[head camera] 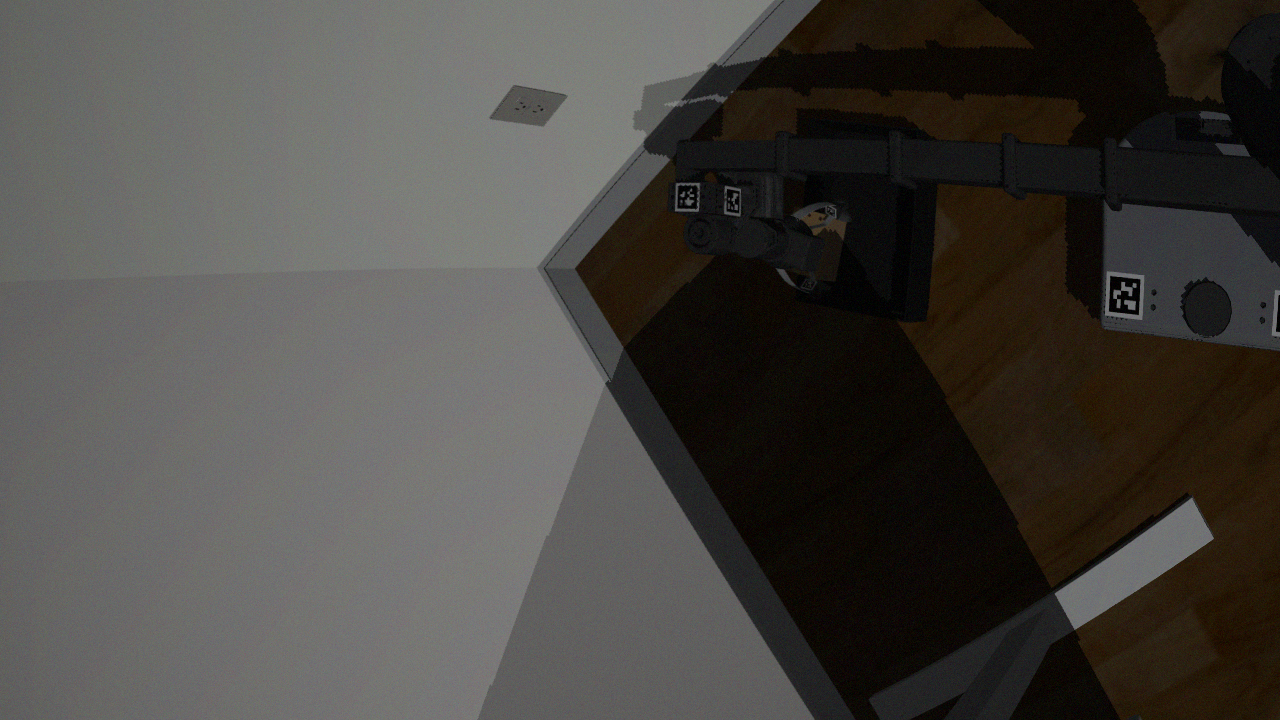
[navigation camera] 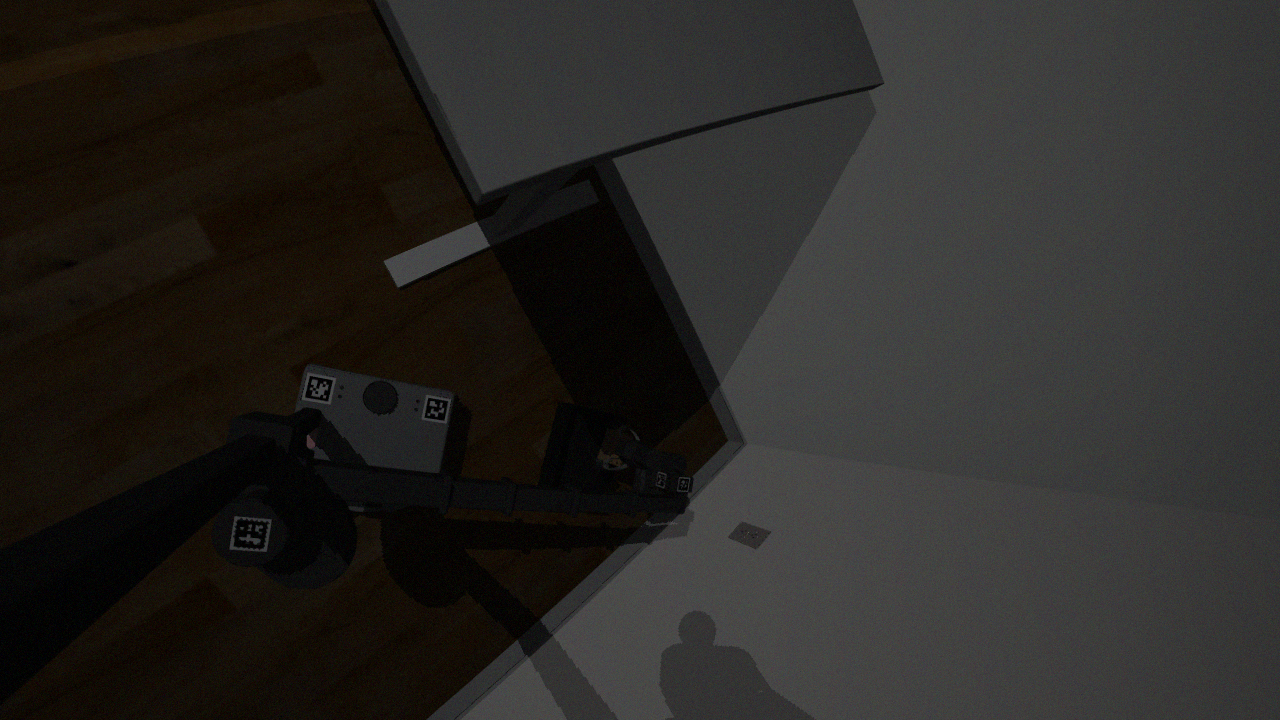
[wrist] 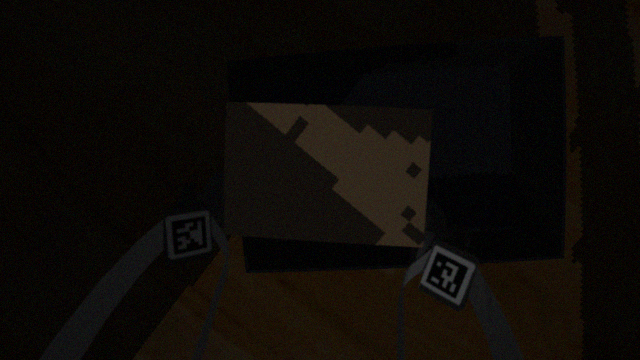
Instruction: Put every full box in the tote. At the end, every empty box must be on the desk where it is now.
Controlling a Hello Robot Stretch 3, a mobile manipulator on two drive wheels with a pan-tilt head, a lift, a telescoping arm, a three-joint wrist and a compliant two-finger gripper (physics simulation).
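Note:
A brown cardboard box [head camera: 832, 255] [navigation camera: 612, 461] [wrist: 325, 175] is between the fingers of my gripper [head camera: 820, 248] [navigation camera: 622, 449] [wrist: 324, 209], which is shut on it. In the wrist view its flat top is partly in shadow. The dark tote [head camera: 914, 268] [navigation camera: 559, 447] [wrist: 540, 210] stands on the floor beneath the box. In the wrist view the box covers the tote's left part, and tote shows above, below and to the right of it. The height between them is hard to tell. Part of the grey desk [navigation camera: 644, 80] shows at the top of the navigation view; no boxes show on that part.
My base [head camera: 1163, 241] [navigation camera: 384, 438] stands on the wooden floor beside the tote. My telescoping arm [head camera: 966, 161] [navigation camera: 483, 495] reaches over the tote's edge towards the walls. A pale desk foot [head camera: 1132, 564] [navigation camera: 438, 255] lies along the floor. Walls meet in a corner close to the wrist.

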